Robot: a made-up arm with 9 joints. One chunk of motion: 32 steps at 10 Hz.
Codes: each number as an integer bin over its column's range. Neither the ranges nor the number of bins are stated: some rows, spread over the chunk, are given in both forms.
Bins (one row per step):
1: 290 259 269 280 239 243
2: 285 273 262 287 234 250
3: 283 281 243 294 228 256
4: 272 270 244 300 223 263
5: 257 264 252 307 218 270
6: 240 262 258 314 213 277
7: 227 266 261 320 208 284
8: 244 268 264 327 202 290
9: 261 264 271 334 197 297
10: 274 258 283 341 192 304
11: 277 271 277 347 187 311
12: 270 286 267 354 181 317
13: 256 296 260 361 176 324
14: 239 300 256 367 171 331
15: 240 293 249 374 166 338
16: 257 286 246 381 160 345
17: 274 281 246 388 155 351
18: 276 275 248 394 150 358
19: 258 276 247 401 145 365
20: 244 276 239 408 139 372
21: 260 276 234 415 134 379
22: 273 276 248 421 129 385
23: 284 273 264 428 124 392
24: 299 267 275 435 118 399
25: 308 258 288 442 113 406
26: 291 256 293 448 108 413
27: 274 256 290 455 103 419
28: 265 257 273 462 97 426
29: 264 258 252 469 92 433
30: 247 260 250 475 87 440
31: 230 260 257 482 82 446
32: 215 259 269 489 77 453
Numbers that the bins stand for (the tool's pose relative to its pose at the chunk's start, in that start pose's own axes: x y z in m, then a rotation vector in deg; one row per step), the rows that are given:
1: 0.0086 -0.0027 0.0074 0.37 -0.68 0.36
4: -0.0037 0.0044 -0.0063 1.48 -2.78 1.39
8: -0.0229 0.0031 0.0047 2.97 -5.55 2.78
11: -0.0003 0.0050 0.0118 4.08 -7.52 3.86
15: -0.0256 0.0192 -0.0036 5.57 -10.28 5.25
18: -0.0010 0.0076 -0.0041 6.68 -12.39 6.28
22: -0.0030 0.0082 -0.0041 8.17 -15.15 7.67
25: 0.0210 -0.0034 0.0178 9.33 -17.26 8.75
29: -0.0092 -0.0034 -0.0019 10.83 -20.02 10.14
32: -0.0427 -0.0027 0.0074 11.93 -22.00 11.16
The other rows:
2: 0.0052 0.0063 0.0036 0.76 -1.33 0.72
3: 0.0038 0.0115 -0.0068 1.14 -2.12 1.03
5: -0.0140 0.0005 -0.0019 1.86 -3.44 1.75
6: -0.0256 -0.0008 0.0014 2.25 -4.10 2.11
7: -0.0345 0.0018 0.0030 2.58 -4.76 2.47
9: -0.0112 0.0005 0.0085 3.36 -6.20 3.14
10: -0.0023 -0.0034 0.0151 3.75 -6.86 3.50
12: -0.0051 0.0147 0.0063 4.46 -8.31 4.17
13: -0.0147 0.0212 0.0025 4.85 -8.97 4.53
14: -0.0263 0.0237 0.0003 5.18 -9.63 4.89
16: -0.0140 0.0147 -0.0052 5.96 -11.07 5.61
17: -0.0023 0.0115 -0.0052 6.35 -11.73 5.92
19: -0.0133 0.0082 -0.0047 7.06 -13.05 6.64
20: -0.0229 0.0082 -0.0090 7.45 -13.84 7.00
21: -0.0119 0.0082 -0.0118 7.84 -14.49 7.36
23: 0.0045 0.0063 0.0047 8.56 -15.81 8.03
24: 0.0148 0.0024 0.0107 8.95 -16.60 8.39
26: 0.0093 -0.0047 0.0205 9.66 -17.92 9.11
27: -0.0023 -0.0047 0.0189 10.05 -18.57 9.41
28: -0.0085 -0.0040 0.0096 10.44 -19.36 9.78
30: -0.0208 -0.0021 -0.0030 11.16 -20.68 10.50
31: -0.0325 -0.0021 0.0008 11.55 -21.34 10.80

